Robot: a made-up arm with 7 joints.
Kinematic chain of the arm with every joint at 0, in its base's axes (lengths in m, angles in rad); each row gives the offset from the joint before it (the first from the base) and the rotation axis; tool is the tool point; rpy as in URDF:
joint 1: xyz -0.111 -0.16 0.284 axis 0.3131 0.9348 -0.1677
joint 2: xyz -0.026 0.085 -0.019 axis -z
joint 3: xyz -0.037 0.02 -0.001 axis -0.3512 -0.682 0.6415
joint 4: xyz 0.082 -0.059 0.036 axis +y
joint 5: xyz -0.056 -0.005 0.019 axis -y
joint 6: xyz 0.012 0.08 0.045 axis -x
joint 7: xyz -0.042 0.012 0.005 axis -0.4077 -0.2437 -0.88
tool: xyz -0.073 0.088 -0.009 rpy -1.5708 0 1.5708
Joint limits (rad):
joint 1: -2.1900..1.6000
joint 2: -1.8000..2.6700
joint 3: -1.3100..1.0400
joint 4: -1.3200..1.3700
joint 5: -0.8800..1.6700
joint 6: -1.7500..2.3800
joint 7: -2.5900..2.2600
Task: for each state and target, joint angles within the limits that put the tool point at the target. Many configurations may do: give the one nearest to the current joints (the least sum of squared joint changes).
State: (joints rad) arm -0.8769 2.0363 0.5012 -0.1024 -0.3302 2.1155 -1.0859
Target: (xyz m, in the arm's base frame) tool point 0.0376 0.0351 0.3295
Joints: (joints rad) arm -0.2181 2.4254 0.9040 0.0038 -0.3056 2.0661 -1.3978
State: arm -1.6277 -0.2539 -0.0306 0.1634 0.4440 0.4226 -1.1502
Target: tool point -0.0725 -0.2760 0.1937
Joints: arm -1.9070 -0.7851 0.3345 -0.1185 0.6289 0.2894 -1.3221
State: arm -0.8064 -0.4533 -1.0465 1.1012 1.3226 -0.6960 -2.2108
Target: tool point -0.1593 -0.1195 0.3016
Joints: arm -0.8874 -0.6083 -0.5791 1.3700 1.0461 -1.2298 -2.0632
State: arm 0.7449 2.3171 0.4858 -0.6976 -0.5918 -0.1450 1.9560
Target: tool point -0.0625 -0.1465 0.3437
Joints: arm 1.0061 2.6482 0.5218 -0.3992 0.0680 0.4970 2.2600
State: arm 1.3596 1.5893 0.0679 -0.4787 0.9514 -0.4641 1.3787
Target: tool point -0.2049 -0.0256 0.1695
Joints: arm 1.4296 1.8220 0.1486 -1.2866 1.3196 -0.9458 0.6162
